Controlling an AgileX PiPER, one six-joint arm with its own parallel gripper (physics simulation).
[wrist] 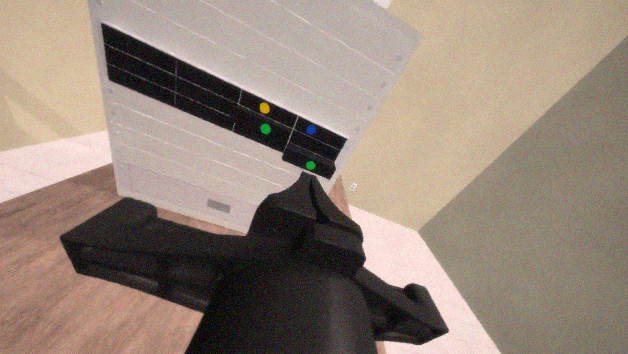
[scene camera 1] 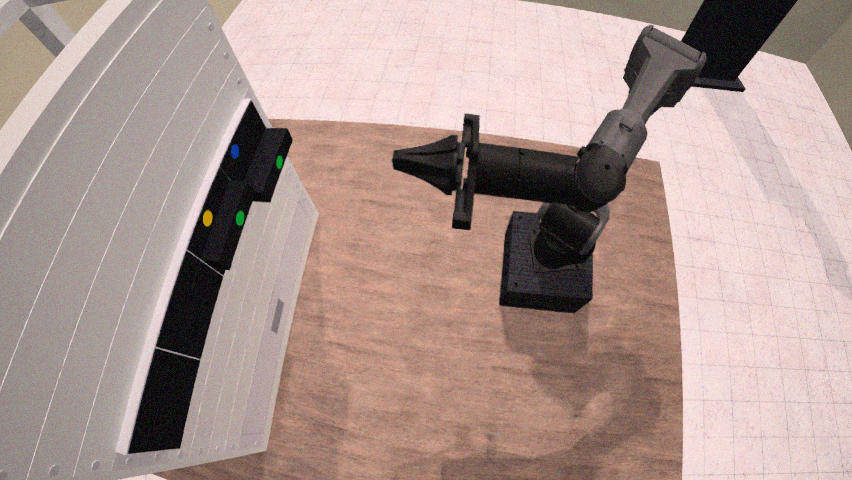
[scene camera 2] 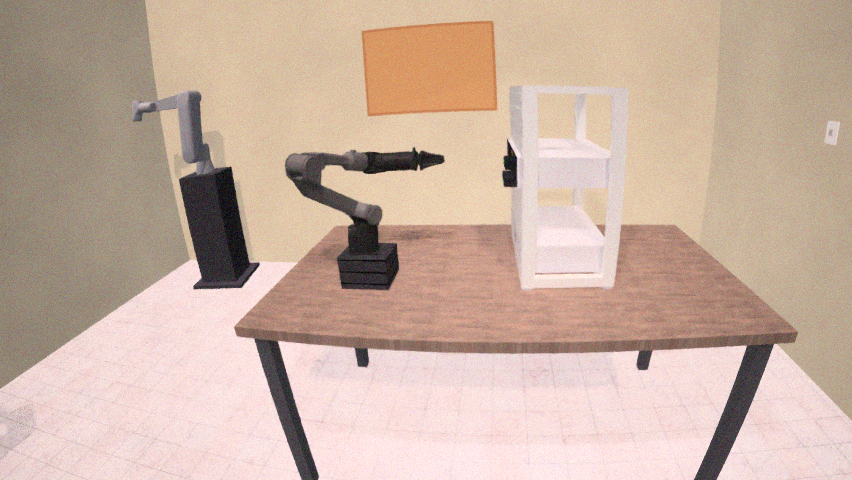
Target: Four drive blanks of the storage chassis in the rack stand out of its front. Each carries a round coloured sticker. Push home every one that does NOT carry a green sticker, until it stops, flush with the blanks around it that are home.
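The storage chassis has a black front in the white rack (scene camera 2: pixel 617 190). The blue-stickered blank (scene camera 1: pixel 234 151) (wrist: pixel 311 129) and the yellow-stickered blank (scene camera 1: pixel 207 218) (wrist: pixel 264 108) look flush with the top row. Below the blue one, a green-stickered blank (scene camera 1: pixel 279 162) (wrist: pixel 310 165) stands well out. Below the yellow one, another green-stickered blank (scene camera 1: pixel 240 218) (wrist: pixel 265 129) also stands out. In scene camera 2 the stickers do not show. My gripper (scene camera 1: pixel 394 159) (scene camera 2: pixel 442 159) (wrist: pixel 305 183) is shut and empty, pointing at the rack, with a wide gap between its fingertips and the blanks.
The rack stands on the wooden table (scene camera 1: pixel 381 369) (scene camera 2: pixel 453 310), facing the arm's black base (scene camera 1: pixel 545 274) (scene camera 2: pixel 367 267). A second arm on a black pedestal (scene camera 2: pixel 214 226) stands on the floor behind. An orange panel (scene camera 2: pixel 430 68) hangs on the back wall.
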